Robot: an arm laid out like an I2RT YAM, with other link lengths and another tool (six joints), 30 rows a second.
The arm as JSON. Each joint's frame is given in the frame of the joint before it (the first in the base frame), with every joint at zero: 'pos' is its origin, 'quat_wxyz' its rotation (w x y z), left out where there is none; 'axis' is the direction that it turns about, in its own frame. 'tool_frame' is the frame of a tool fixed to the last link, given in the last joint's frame.
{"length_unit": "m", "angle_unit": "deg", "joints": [
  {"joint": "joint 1", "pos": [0.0, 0.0, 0.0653], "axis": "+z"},
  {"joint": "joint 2", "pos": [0.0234, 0.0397, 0.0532], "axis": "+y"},
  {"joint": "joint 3", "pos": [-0.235, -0.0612, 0.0], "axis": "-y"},
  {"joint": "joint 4", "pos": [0.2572, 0.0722, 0.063], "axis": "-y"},
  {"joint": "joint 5", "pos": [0.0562, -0.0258, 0.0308], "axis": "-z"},
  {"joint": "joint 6", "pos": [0.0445, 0.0, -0.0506], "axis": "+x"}
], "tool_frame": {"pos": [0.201, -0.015, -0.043], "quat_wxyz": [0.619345, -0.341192, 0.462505, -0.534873]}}
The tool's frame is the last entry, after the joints.
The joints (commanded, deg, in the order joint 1, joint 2, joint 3, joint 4, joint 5, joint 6), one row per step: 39.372, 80.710, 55.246, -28.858, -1.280, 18.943; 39.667, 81.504, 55.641, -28.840, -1.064, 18.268; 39.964, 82.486, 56.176, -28.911, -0.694, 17.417; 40.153, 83.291, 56.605, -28.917, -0.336, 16.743; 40.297, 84.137, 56.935, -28.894, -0.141, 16.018; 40.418, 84.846, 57.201, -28.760, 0.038, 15.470; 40.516, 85.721, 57.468, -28.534, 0.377, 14.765
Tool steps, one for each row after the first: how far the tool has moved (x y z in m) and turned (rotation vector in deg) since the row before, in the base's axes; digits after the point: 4 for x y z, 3 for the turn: 0.0004, 0.0009, -0.0021, -0.672, -0.078, 0.719; 0.0009, 0.0003, -0.0026, -0.931, -0.119, 0.781; 0.0013, -0.0001, -0.0021, -0.760, -0.148, 0.541; 0.0006, -0.0001, -0.0029, -0.750, 0.007, 0.635; 0.0009, 0.0002, -0.0023, -0.545, -0.058, 0.477; 0.0016, -0.0004, -0.0031, -0.760, -0.143, 0.500
